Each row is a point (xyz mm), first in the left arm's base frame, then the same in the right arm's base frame.
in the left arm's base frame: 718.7 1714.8 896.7
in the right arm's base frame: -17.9 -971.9 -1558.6
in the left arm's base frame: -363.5 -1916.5 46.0
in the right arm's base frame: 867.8 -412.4 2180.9
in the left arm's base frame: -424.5 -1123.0 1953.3
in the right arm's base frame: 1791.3 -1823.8 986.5
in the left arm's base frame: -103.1 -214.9 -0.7
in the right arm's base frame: 442.0 -175.7 529.2
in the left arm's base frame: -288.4 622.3 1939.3
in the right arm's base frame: 1484.1 -1542.3 -713.8
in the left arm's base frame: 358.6 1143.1 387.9
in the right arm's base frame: 97.0 -473.0 -885.3
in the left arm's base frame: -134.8 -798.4 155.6
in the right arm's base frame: 608.7 -403.7 1064.1
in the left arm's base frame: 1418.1 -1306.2 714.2
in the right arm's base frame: -393.0 -1764.0 1421.5
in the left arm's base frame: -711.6 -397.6 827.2
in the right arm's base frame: 1398.4 -593.2 530.3
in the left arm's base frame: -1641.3 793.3 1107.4
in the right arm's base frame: 2212.5 -121.0 -684.3
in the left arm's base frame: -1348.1 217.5 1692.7
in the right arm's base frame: 2313.9 -872.8 -254.7
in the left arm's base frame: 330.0 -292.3 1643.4
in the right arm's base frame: 900.6 -1788.5 237.7
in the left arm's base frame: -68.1 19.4 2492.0
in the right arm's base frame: 1634.6 -2234.9 -249.9
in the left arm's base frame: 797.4 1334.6 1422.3
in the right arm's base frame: 217.4 -1526.1 -1304.5
